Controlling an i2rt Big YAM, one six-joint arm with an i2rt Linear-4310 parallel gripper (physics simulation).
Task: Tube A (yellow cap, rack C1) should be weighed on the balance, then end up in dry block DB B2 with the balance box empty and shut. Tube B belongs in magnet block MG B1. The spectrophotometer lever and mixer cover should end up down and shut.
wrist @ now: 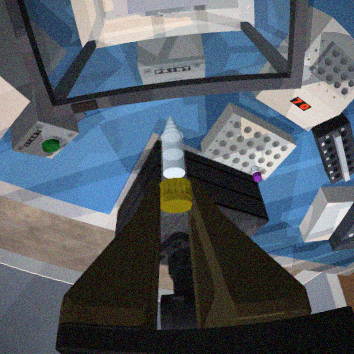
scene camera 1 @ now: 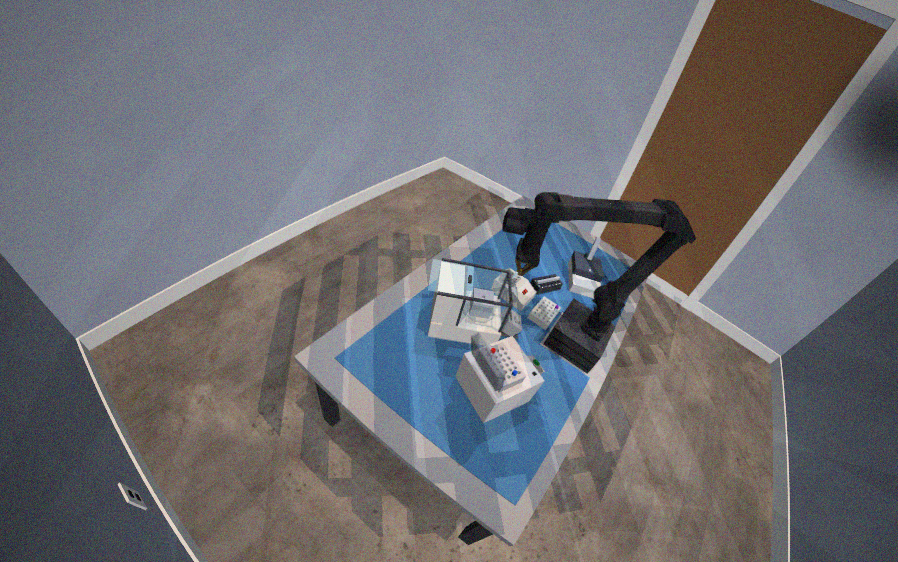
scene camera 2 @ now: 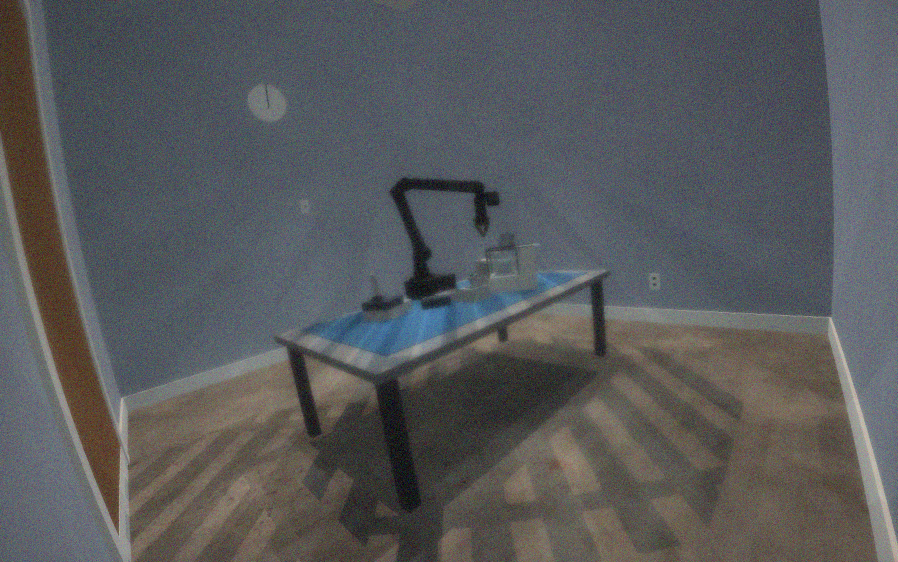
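Note:
Tube A (wrist: 173,152), clear with a yellow cap, is held by its cap between the fingertips of my gripper (scene camera 1: 523,270) (scene camera 2: 482,233) (wrist: 173,187), which is shut on it high above the table. The glass-walled balance (scene camera 1: 447,326) (wrist: 175,91) is beyond the tube in the wrist view. The white rack (scene camera 1: 537,323) (wrist: 212,128) holds a purple-capped tube (wrist: 256,176); whether this is tube B is unclear. The dry block (scene camera 1: 515,286) (wrist: 300,117) shows red digits. The black magnet block (scene camera 1: 547,284) (wrist: 327,150) is beside it. The spectrophotometer lever (scene camera 1: 594,248) stands raised. The mixer cover (scene camera 1: 488,365) appears open.
The white mixer (scene camera 1: 483,397) holds red- and blue-capped tubes. A small box with a green button (scene camera 1: 537,362) (wrist: 50,145) is near it. A PRINT box (wrist: 171,55) shows through the balance glass. The black arm base (scene camera 1: 576,337) (wrist: 230,195) stands beside the rack.

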